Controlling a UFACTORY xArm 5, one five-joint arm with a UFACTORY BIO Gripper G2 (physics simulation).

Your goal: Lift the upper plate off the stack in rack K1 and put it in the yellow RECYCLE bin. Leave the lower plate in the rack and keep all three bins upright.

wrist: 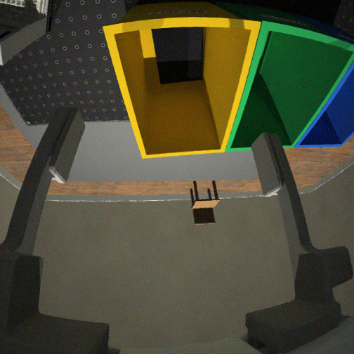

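Observation:
The yellow RECYCLE bin (232,107) stands upright at the upper middle of the wrist view, its open top facing the camera. A black plate (181,72) shows inside it, toward the far end; it looks tilted up, and part of it is in shadow. My gripper (168,142) is open, with nothing between its fingers. The fingers stand wide apart at the left and right, nearer the camera than the bin. Rack K1 and the lower plate cannot be made out for certain.
The green bin (300,82) stands upright against the yellow bin's right side, with the blue bin (337,117) beyond it. A dark perforated board (87,75) lies at the left. A grey-edged holder (25,42) with a pale ribbed thing (22,9) is at the top left corner. A small chair (205,204) stands on the floor.

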